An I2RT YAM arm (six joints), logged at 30 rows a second.
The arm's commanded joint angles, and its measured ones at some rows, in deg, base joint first. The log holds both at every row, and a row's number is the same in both.
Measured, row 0:
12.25 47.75 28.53 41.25 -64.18 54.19
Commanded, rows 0 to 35:
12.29 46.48 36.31 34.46 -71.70 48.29
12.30 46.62 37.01 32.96 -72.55 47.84
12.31 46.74 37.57 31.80 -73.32 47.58
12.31 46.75 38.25 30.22 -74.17 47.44
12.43 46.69 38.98 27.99 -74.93 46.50
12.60 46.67 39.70 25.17 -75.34 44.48
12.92 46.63 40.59 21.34 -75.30 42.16
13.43 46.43 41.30 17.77 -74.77 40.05
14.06 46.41 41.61 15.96 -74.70 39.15
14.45 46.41 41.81 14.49 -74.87 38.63
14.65 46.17 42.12 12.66 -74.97 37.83
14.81 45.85 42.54 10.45 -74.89 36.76
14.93 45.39 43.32 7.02 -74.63 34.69
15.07 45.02 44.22 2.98 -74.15 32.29
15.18 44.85 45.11 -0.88 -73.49 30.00
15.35 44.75 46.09 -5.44 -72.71 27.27
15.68 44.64 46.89 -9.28 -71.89 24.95
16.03 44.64 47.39 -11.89 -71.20 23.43
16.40 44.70 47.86 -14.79 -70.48 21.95
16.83 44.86 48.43 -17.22 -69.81 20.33
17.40 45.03 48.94 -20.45 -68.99 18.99
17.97 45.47 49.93 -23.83 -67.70 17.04
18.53 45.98 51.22 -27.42 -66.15 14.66
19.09 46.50 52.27 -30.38 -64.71 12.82
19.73 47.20 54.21 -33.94 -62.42 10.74
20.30 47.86 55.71 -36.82 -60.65 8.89
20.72 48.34 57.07 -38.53 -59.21 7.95
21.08 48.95 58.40 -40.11 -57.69 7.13
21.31 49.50 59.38 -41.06 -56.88 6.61
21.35 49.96 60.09 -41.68 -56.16 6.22
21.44 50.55 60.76 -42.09 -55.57 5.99
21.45 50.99 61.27 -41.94 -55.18 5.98
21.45 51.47 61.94 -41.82 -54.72 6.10
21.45 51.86 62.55 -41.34 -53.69 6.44
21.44 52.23 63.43 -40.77 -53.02 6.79
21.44 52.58 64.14 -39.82 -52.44 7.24
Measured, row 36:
20.97 52.14 56.77 -38.54 -54.41 8.73
